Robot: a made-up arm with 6 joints.
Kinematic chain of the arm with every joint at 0, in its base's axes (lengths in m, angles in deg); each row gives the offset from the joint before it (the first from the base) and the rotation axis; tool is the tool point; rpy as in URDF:
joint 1: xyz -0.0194 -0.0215 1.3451 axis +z
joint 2: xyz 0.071 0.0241 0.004 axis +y
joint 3: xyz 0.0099 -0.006 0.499 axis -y
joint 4: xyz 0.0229 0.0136 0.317 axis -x
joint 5: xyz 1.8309 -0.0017 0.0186 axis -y
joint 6: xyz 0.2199 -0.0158 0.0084 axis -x
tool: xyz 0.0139 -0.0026 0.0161 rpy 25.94 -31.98 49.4
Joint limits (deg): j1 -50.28..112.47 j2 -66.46..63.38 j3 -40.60..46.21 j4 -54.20..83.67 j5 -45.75..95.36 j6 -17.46..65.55
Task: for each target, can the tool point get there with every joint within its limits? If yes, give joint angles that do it. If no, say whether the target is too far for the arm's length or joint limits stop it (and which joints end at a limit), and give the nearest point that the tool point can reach.
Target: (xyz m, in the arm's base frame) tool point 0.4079 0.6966 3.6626
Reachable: yes | joints 55.07 -23.20 33.04 -34.13 -31.07 1.36
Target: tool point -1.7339 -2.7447 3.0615
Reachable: no: too far | nearest point -0.8948 -1.4119 3.1286 | short by 1.576 m
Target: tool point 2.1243 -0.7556 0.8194
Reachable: yes | joints -23.02 53.46 13.08 32.75 76.80 56.04
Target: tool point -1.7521 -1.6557 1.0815
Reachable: no: joint limits stop it (at a limit: joint 2, joint 3, joint 5) | nearest point -1.1852 -1.1210 3.0068 | short by 2.077 m
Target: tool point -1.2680 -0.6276 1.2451
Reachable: no: joint limits stop it (at a limit: joint 2, joint 3, joint 5) | nearest point -1.4609 -0.7212 3.0068 | short by 1.775 m
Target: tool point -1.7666 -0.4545 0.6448
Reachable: no: joint limits stop it (at a limit: joint 1, joint 3, joint 4, joint 5) | nearest point -0.4754 0.3515 -0.2552 | short by 1.768 m
